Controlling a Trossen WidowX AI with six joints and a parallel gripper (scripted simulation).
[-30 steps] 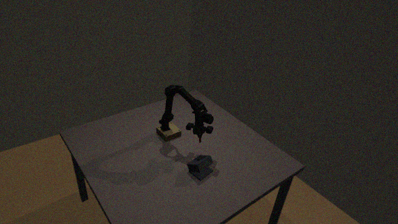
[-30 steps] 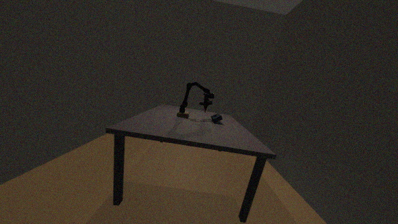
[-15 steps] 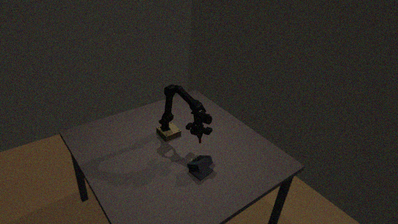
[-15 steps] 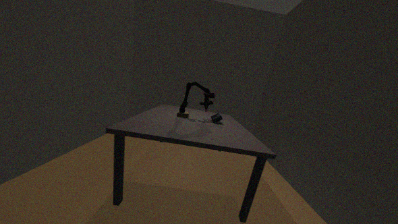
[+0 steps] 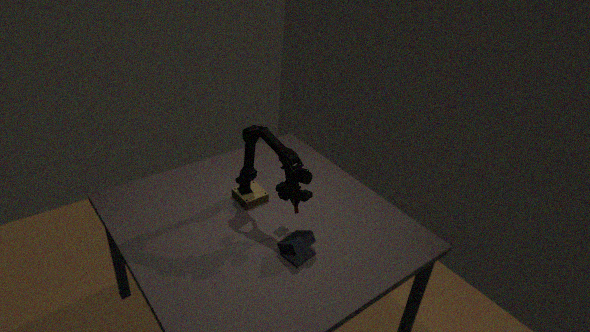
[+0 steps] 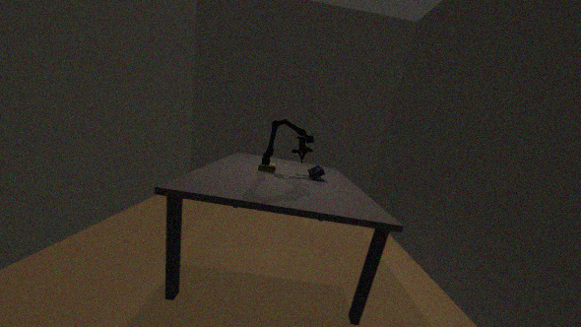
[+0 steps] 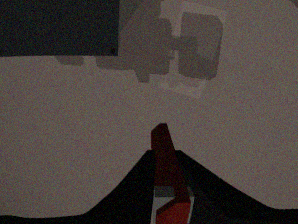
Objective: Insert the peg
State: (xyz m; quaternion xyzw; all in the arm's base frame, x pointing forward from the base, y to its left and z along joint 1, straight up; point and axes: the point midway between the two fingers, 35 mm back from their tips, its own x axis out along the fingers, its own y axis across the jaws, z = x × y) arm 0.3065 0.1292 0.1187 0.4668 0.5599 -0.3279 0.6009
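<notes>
The sloped panel is 150 mm ahead of my gripper tip, 80 mm below it and 70 mm to the right of it. Also, from my gripper tip: red peg 20 mm above.
</notes>
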